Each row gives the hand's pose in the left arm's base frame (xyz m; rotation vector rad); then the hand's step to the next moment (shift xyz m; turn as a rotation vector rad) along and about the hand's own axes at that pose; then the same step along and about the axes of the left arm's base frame.
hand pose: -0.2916 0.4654 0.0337 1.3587 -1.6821 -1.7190
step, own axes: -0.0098 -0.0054 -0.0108 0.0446 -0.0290 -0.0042
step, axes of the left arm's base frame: 0.0152 0.0031 0.0006 -0.0071 -0.0322 -0.0420
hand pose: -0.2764 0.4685 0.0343 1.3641 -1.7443 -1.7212
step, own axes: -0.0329 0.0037 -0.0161 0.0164 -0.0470 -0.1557
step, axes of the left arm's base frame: 0.0271 0.0160 0.0191 0.1325 -0.0944 -0.0156
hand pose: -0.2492 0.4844 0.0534 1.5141 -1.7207 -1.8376
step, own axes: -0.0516 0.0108 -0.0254 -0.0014 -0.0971 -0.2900
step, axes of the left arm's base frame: 0.0375 0.0184 0.0410 0.2658 -0.1499 -0.0204
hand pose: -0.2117 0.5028 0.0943 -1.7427 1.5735 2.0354
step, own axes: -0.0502 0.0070 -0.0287 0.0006 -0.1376 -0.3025
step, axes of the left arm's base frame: 0.0351 0.0044 0.0463 0.2979 -0.1398 -0.0462
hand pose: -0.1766 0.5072 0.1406 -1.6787 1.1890 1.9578
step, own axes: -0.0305 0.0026 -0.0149 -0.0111 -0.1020 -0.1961
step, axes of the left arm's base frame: 0.0165 -0.0041 0.0295 0.2051 -0.0796 -0.0244
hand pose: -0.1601 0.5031 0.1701 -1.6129 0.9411 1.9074
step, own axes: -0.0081 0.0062 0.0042 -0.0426 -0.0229 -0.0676
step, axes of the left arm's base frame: -0.0056 -0.0003 0.0095 0.0695 -0.0325 0.0319
